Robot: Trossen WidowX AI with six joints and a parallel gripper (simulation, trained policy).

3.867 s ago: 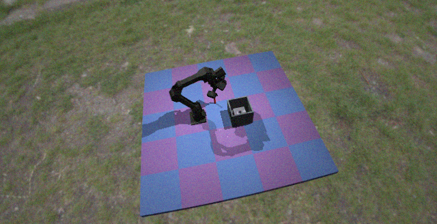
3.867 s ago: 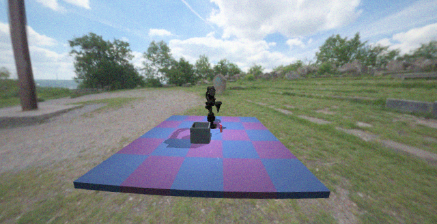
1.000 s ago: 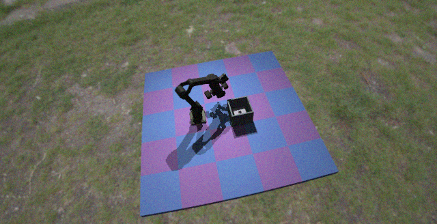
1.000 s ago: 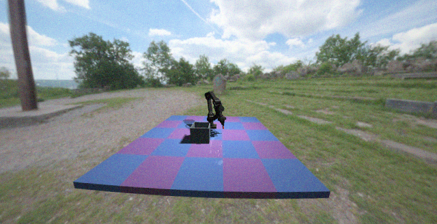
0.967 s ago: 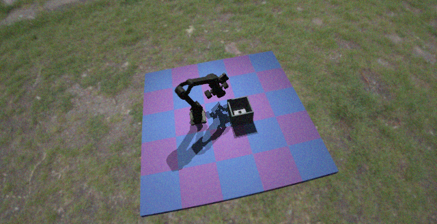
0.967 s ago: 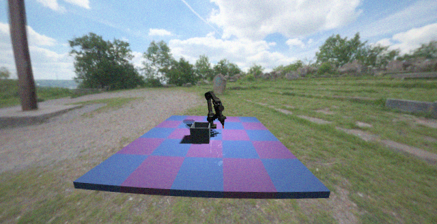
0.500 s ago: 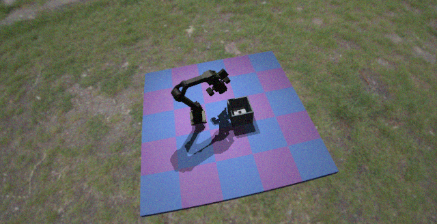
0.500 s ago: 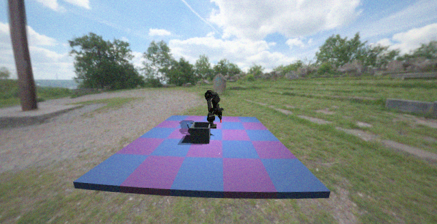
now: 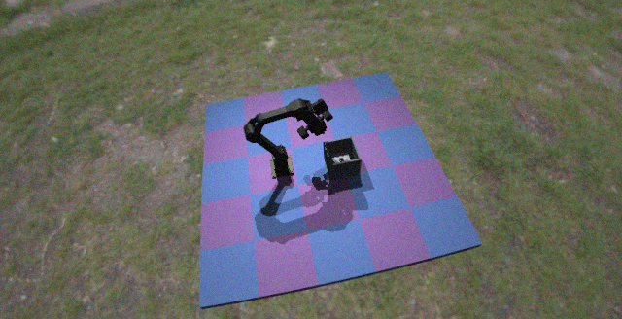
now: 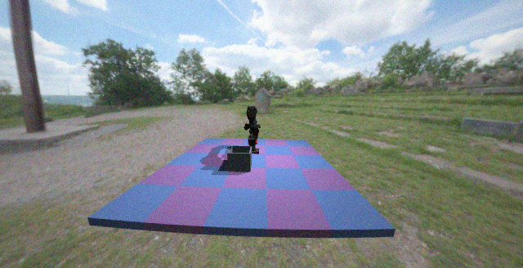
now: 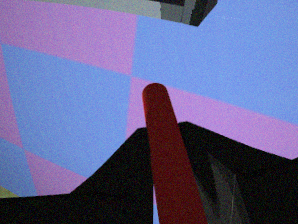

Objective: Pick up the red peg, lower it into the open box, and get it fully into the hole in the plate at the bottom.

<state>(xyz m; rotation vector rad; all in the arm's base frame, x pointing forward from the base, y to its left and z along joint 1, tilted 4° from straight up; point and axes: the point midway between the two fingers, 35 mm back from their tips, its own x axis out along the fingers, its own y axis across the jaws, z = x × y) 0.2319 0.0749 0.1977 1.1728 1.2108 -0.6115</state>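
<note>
Now: the pale plate 9 cm ahead of my gripper tip, 11 cm to the right of it and 15 cm below it. Also, from my gripper tip: red peg (1 cm above).
</note>
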